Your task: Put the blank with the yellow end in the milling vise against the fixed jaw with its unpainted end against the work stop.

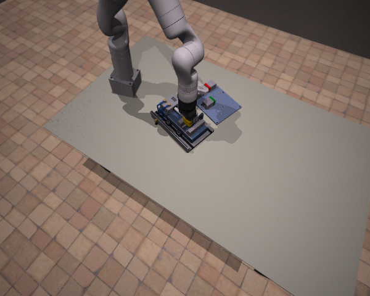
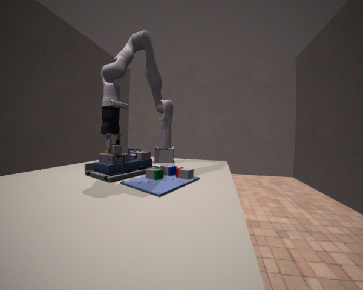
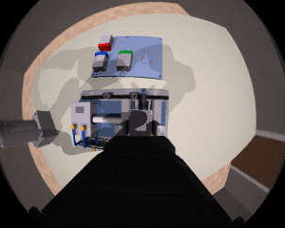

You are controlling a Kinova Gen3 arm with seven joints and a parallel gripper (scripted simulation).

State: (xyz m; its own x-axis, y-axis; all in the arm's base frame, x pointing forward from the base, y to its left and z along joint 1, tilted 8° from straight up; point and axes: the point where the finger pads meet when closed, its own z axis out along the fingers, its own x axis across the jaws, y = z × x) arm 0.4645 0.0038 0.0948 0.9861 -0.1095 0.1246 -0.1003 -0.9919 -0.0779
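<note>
Now: the yellow-ended blank 2 cm below my hand. Round my hand: green-ended blank (20 cm to the left, 11 cm below, 3 cm behind); fixed jaw (6 cm below, 4 cm ahead); milling vise (10 cm below, 6 cm behind, 1 cm to the left).
</note>
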